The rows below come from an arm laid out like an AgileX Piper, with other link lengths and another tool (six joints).
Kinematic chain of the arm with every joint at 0, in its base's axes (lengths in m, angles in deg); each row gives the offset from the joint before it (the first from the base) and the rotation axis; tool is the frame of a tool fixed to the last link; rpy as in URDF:
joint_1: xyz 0 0 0.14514 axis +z
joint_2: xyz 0 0 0 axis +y
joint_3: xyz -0.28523 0 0.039 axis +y
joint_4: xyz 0.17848 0 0.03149 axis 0.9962 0 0.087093
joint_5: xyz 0 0 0 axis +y
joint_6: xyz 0.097 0 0.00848 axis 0.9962 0 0.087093
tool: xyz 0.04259 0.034 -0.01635 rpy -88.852 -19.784 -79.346
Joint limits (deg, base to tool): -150..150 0..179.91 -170..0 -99.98..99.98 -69.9..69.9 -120..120
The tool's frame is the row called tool.
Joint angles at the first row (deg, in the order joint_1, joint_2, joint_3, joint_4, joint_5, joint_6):
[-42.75 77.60 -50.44 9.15 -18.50 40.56]
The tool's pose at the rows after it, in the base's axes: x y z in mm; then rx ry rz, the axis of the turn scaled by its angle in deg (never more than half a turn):
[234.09 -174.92 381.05 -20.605 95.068 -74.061]
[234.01 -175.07 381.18 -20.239 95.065 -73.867]
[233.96 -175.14 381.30 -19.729 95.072 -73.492]
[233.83 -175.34 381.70 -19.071 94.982 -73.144]
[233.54 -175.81 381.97 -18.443 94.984 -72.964]
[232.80 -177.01 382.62 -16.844 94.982 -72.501]
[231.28 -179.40 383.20 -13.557 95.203 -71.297]
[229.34 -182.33 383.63 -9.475 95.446 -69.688]
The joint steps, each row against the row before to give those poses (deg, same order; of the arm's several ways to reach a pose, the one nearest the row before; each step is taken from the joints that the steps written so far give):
[0.01 0.00 0.00 0.00 0.32 0.00]
[0.00 0.00 0.00 0.13 0.03 0.23]
[0.00 0.00 0.00 0.01 0.10 0.53]
[-0.01 0.00 0.00 0.09 -0.01 0.57]
[0.00 0.00 0.00 0.55 0.01 0.00]
[0.00 0.00 0.00 1.40 0.00 0.00]
[0.01 0.00 0.00 2.95 0.28 -0.01]
[-0.01 0.00 0.00 3.67 0.42 0.01]

